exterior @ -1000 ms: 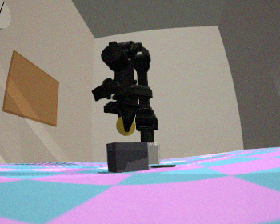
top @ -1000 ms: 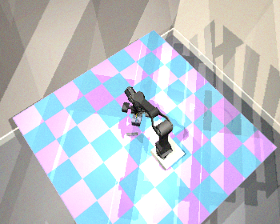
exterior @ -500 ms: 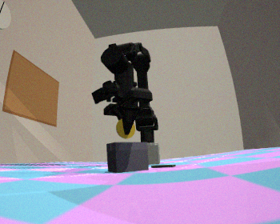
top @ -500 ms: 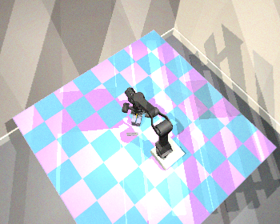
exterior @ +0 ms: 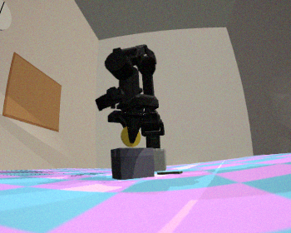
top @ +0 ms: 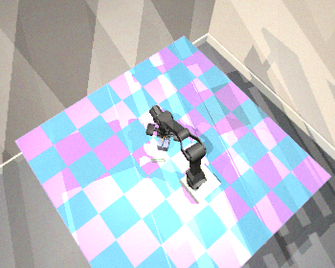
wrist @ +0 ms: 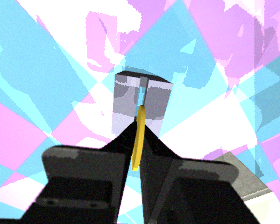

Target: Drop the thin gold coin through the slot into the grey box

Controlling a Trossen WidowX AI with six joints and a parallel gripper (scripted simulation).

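The gold coin is 1 cm above my gripper tip.
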